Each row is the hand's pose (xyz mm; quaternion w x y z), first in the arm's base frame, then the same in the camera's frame.
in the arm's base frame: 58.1 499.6 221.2 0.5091 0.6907 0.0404 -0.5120
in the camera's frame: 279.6 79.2 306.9 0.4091 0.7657 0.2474 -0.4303
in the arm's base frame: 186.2 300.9 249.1 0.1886 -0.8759 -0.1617 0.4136
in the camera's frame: 454.5 -72.6 251.8 0.3206 -0.7794 -0.3574 0.4025
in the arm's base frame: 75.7 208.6 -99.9 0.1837 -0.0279 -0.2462 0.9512
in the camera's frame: 340.9 -36.8 -106.5 0.0634 0.0588 -0.4451 0.8913
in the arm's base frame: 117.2 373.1 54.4 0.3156 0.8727 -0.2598 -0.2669
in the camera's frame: 353.6 53.4 104.0 0.1550 0.9426 -0.0752 -0.2861
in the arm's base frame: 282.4 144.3 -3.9 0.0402 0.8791 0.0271 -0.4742
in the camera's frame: 564.5 -79.3 -40.9 0.0900 -0.8487 -0.2440 0.4605
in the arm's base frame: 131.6 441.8 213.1 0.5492 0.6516 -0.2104 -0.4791
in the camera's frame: 364.1 51.1 277.2 0.4557 0.7697 -0.0069 -0.4470
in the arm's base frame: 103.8 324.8 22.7 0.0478 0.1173 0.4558 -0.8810
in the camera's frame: 349.9 20.9 54.5 0.1290 0.0516 0.6477 -0.7491
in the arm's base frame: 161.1 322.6 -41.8 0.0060 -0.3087 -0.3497 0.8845
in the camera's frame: 400.3 60.6 -3.2 0.0375 0.2389 0.5700 -0.7853
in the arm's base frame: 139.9 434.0 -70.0 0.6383 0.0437 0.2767 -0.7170
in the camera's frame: 350.1 164.0 17.7 0.6974 0.1340 0.4379 -0.5512
